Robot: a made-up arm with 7 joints.
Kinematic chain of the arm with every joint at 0, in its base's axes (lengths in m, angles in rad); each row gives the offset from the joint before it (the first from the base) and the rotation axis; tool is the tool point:
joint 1: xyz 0 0 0.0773 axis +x
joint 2: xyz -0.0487 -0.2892 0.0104 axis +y
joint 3: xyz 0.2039 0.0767 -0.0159 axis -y
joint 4: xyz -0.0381 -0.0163 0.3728 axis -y
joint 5: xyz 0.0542 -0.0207 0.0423 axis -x
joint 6: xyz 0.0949 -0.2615 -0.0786 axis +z
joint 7: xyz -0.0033 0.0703 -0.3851 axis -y
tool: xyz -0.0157 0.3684 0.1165
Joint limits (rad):
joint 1: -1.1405..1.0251
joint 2: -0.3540..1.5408
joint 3: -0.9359..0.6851
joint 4: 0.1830..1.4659
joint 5: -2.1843..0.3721
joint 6: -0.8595..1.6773
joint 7: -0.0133..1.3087
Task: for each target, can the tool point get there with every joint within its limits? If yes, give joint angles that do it. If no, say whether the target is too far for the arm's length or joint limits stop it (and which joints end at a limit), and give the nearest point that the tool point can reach.
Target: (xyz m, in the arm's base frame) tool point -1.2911 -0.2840 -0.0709
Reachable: no: joint limits stop it (at a limit: joint 1, joint 2, joint 3, joint 5, joint 6) | nearest point -0.7465 -0.1488 0.2057 | short by 0.626 m
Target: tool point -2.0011 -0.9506 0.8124
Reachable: no: too far | nearest point -0.6834 -0.4000 0.3866 | short by 1.490 m
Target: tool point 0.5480 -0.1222 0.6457
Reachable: yes | joints 0.5343 -0.1147 -0.5887 0.6720 -1.3805 -0.5514 0.9559
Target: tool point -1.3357 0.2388 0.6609
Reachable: no: joint limits stop it (at a limit: joint 2, joint 3, joint 5, joint 6, joint 7) | nearest point -0.7250 0.1565 0.4599 | short by 0.648 m
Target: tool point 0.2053 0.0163 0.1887
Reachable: yes | joints 0.4051 0.2748 0.2557 1.1671 -0.8013 0.5934 0.5427
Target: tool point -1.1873 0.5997 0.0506
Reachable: no: joint limits stop it (at a limit: joint 1, joint 2, joint 3, joint 5, joint 6, joint 7) | nearest point -0.7313 0.3766 0.1943 | short by 0.528 m
